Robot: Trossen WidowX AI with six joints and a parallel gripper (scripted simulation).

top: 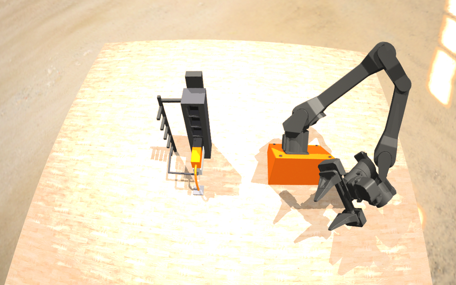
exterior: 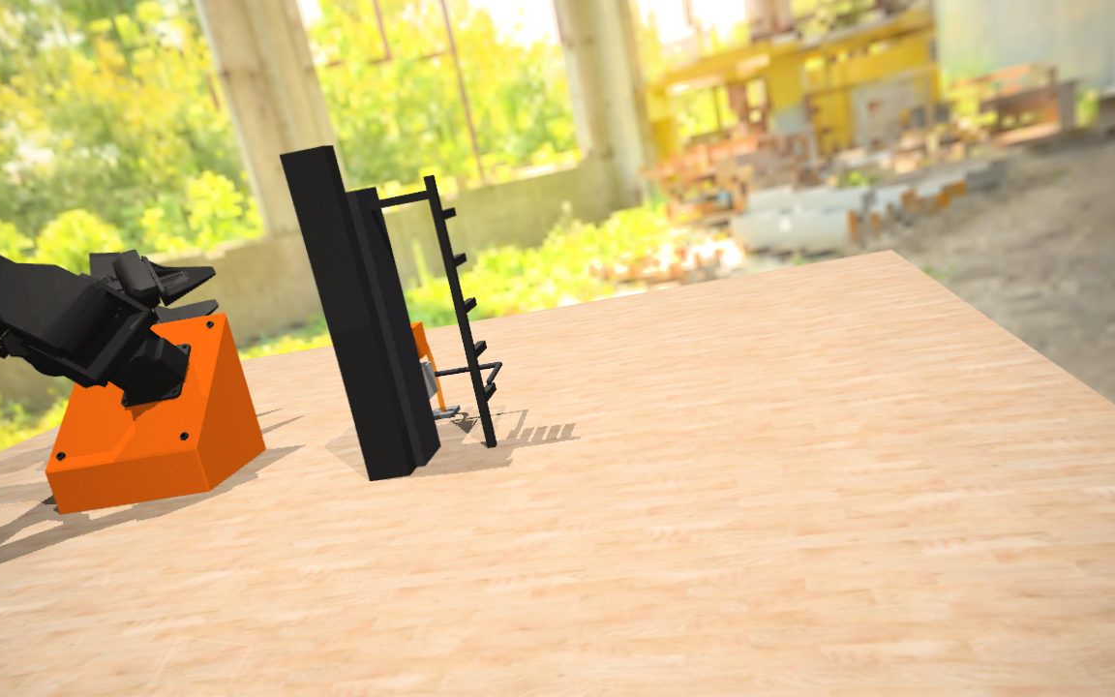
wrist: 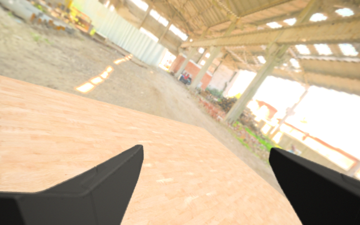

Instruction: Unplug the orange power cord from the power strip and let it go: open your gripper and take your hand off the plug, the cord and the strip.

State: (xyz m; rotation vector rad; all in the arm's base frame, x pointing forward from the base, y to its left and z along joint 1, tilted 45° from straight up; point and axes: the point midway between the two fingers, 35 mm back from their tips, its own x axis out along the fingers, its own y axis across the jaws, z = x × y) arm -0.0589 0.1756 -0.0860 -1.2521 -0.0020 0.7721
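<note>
The orange plug lies 31 cm ahead of my gripper tip, 21 cm to the right of it and 7 cm below it. Also, from my gripper tip: grey square: 30 cm ahead, 18 cm below, 14 cm to the right.
</note>
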